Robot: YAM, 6 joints.
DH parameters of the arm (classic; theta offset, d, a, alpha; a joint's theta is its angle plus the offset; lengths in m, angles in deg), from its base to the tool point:
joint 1: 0 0.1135 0.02 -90
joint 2: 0 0 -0.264 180
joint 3: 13.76 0 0.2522 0
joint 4: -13.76 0 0.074 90
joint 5: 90 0 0 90
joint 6: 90 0.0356 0 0
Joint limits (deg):
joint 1: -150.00..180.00
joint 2: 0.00..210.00
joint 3: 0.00..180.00
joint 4: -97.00..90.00
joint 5: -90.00..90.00
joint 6: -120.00..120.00
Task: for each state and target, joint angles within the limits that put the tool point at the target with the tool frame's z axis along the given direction. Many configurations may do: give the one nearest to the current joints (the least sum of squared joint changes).
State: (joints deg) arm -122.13 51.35 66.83 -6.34 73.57 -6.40
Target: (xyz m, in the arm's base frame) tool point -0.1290 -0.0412 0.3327 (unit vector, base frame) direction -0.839 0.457 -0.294
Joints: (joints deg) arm -149.89 40.14 49.04 -39.53 54.74 -6.40
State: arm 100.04 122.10 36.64 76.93 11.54 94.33
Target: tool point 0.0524 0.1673 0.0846 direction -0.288 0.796 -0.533
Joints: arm 65.73 80.44 5.27 33.90 -36.12 94.33
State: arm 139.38 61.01 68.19 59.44 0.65 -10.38
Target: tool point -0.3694 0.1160 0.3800 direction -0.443 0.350 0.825
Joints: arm 163.68 105.30 73.04 89.86 12.21 -10.38
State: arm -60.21 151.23 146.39 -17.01 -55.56 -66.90
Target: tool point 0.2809 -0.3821 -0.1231 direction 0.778 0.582 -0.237
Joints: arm -57.85 186.29 141.76 -63.84 -75.54 -66.90
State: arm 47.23 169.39 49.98 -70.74 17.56 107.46
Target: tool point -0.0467 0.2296 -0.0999 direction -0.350 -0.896 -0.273
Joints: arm 97.46 165.85 75.42 -71.62 -27.61 107.46
